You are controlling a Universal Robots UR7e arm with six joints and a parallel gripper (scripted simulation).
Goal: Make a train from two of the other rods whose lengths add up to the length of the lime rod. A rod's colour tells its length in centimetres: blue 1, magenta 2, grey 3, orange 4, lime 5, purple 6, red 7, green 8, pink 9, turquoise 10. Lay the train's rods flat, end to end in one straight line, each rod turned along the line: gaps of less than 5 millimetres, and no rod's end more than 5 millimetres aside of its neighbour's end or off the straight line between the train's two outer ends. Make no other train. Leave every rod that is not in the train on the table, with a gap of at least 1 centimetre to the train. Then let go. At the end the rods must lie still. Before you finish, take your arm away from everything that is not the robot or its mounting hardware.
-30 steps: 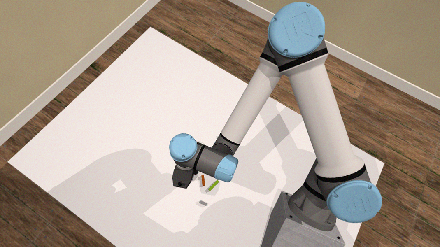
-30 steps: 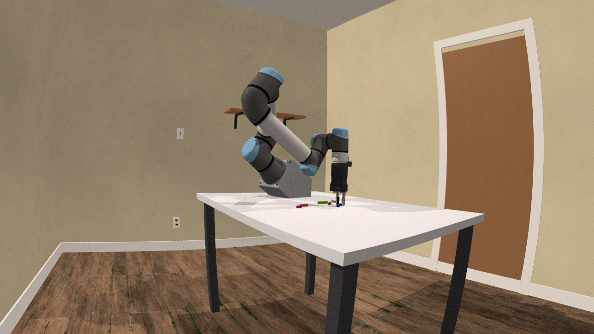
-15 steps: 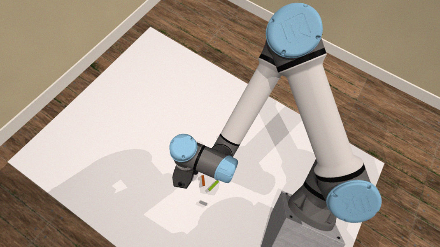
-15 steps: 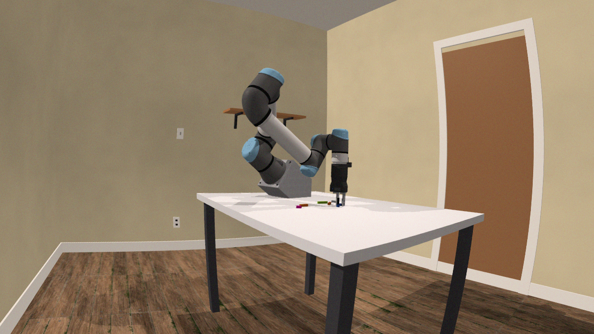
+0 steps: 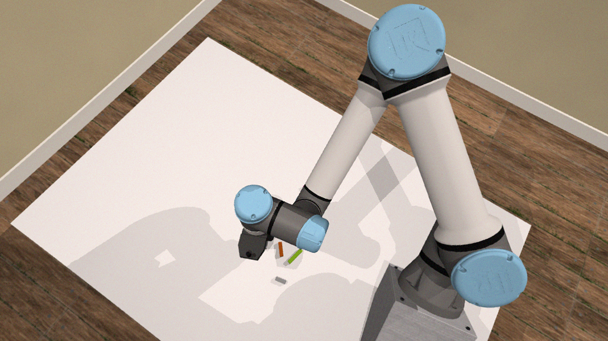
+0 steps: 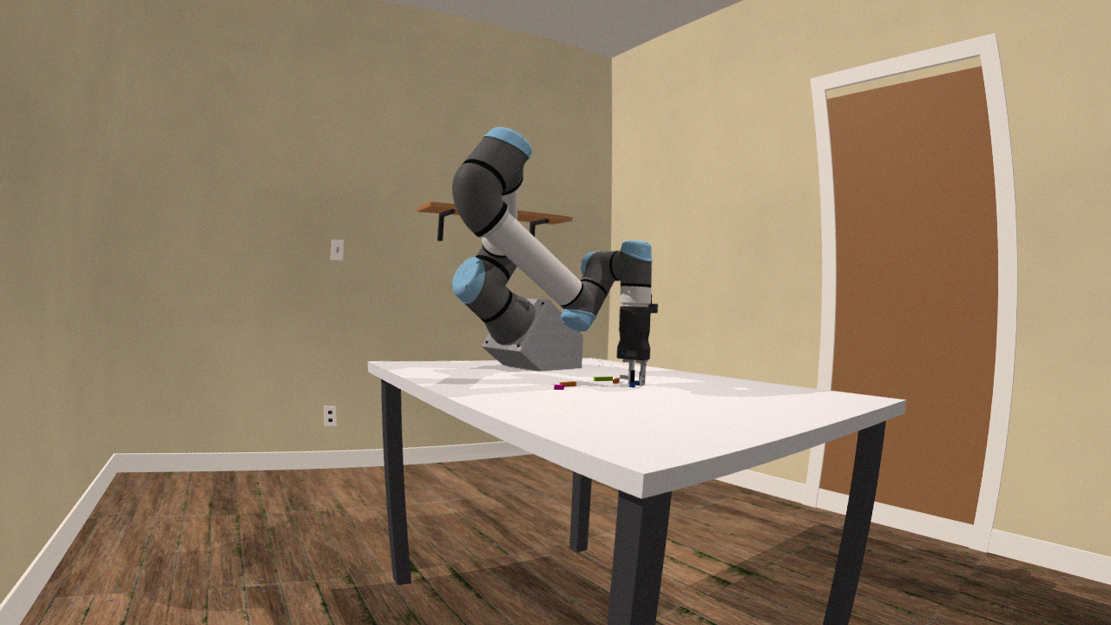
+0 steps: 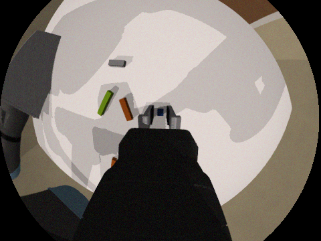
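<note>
Now: the magenta rod 30 mm behind my hand, 220 mm to the right of it and 10 mm below it. Also, from my hand: lime rod (100 mm behind, 20 mm to the right, 10 mm below); grey rod (100 mm behind, 60 mm to the left, 10 mm below).
</note>
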